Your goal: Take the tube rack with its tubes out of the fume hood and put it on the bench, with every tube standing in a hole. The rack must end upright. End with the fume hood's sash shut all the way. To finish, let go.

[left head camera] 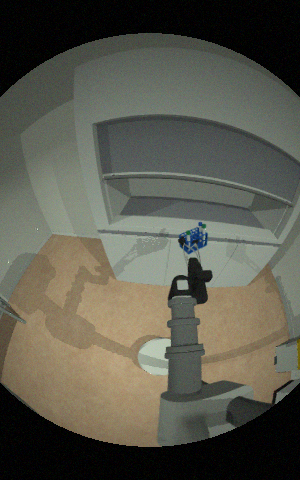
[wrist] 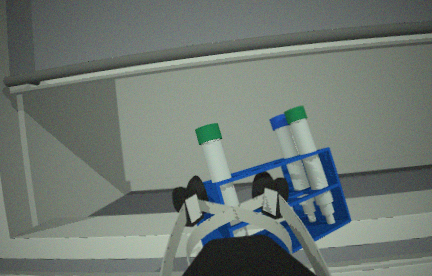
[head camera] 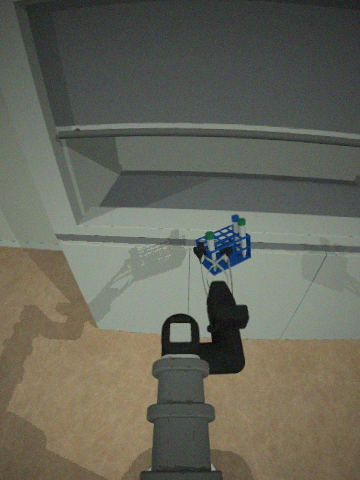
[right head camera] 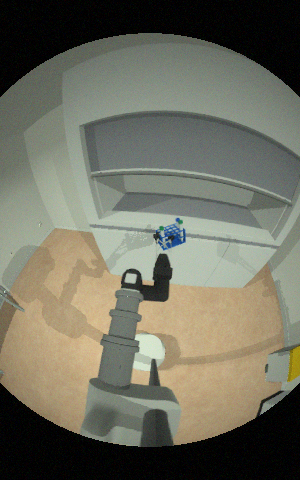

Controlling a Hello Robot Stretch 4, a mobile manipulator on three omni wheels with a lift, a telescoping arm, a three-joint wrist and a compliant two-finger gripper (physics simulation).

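Pixels of known places: gripper, fingertip midpoint: (left head camera: pixel 187 237) (wrist: pixel 231 188) (head camera: pixel 212 244) (right head camera: pixel 163 233); robot's base at its link origin: (left head camera: pixel 158 355) (right head camera: pixel 144 350).
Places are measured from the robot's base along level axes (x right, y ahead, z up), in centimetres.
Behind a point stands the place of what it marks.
The blue tube rack (head camera: pixel 240 258) {y 57.6, x 17.4, z 105.4 cm} (left head camera: pixel 201 245) {y 57.2, x 17.4, z 105.5 cm} (right head camera: pixel 176 243) {y 56.4, x 15.8, z 105.3 cm} (wrist: pixel 342 205) {y 58.1, x 19.8, z 107.2 cm} hangs in the air in front of the fume hood's lower front, outside the opening, slightly tilted in the wrist view. My gripper (head camera: pixel 213 251) {y 58.5, x 9.0, z 110.0 cm} (left head camera: pixel 188 241) {y 58.5, x 9.0, z 110.0 cm} (right head camera: pixel 163 237) {y 58.5, x 9.0, z 110.0 cm} (wrist: pixel 231 188) {y 58.5, x 9.0, z 110.0 cm} is shut on its near left end. A green-capped tube (head camera: pixel 210 236) {y 54.7, x 7.6, z 116.0 cm} (wrist: pixel 208 134) {y 54.6, x 7.5, z 115.5 cm} stands by the fingers; a blue-capped tube (head camera: pixel 235 218) {y 61.7, x 15.1, z 116.5 cm} (wrist: pixel 278 122) {y 61.5, x 14.9, z 116.0 cm} and another green-capped tube (head camera: pixel 242 222) {y 59.1, x 16.4, z 117.0 cm} (wrist: pixel 295 114) {y 59.1, x 16.1, z 116.6 cm} stand at the far right end. The sash (head camera: pixel 200 65) {y 91.6, x 6.6, z 151.5 cm} (left head camera: pixel 190 145) {y 91.1, x 12.7, z 152.7 cm} (right head camera: pixel 180 142) {y 90.8, x 17.0, z 151.6 cm} is partly open, with a gap below its rail. I cannot make out the bench.
The hood's side wall (head camera: pixel 92 165) {y 115.7, x -41.6, z 111.1 cm} and front sill (head camera: pixel 150 216) {y 94.6, x -12.8, z 95.2 cm} lie beyond the rack. A white round thing (left head camera: pixel 152 357) {y -1.1, x -6.4, z 18.7 cm} (right head camera: pixel 150 352) {y 0.1, x 6.8, z 18.7 cm} is low by the arm. A white and yellow object (left head camera: pixel 286 357) (right head camera: pixel 277 367) is at the right edge, a grey metal piece (left head camera: pixel 11 311) at the left.
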